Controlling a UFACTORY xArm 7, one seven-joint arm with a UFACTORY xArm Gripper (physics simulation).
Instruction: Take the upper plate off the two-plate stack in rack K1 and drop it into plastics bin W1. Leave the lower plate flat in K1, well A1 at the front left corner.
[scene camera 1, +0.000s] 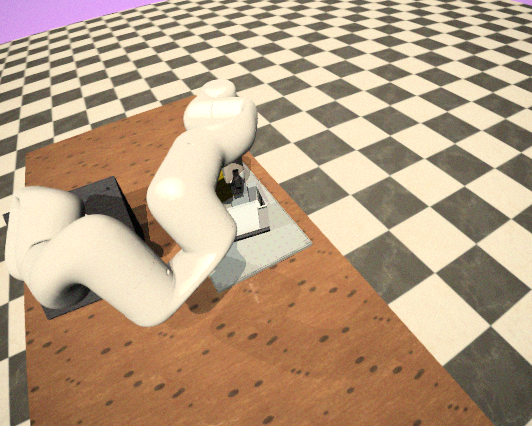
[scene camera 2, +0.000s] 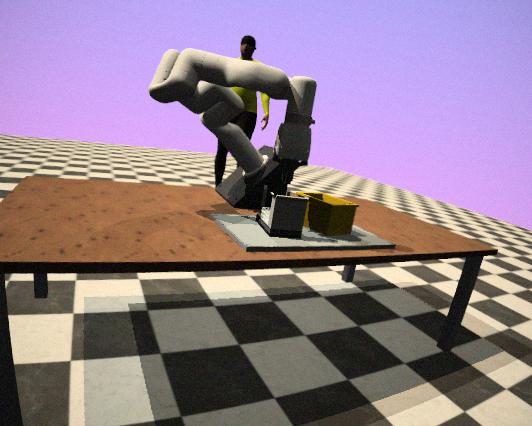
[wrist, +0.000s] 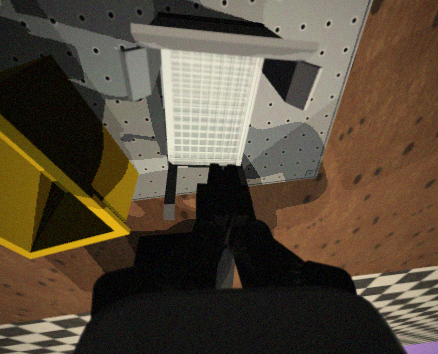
Labels:
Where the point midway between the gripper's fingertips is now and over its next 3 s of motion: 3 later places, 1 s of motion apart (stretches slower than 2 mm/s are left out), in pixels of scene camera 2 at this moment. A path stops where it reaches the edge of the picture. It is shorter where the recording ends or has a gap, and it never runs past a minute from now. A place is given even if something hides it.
The gripper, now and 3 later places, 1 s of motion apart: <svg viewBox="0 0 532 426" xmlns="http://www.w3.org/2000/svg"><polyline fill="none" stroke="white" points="286,183 280,212 280,214 280,216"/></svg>

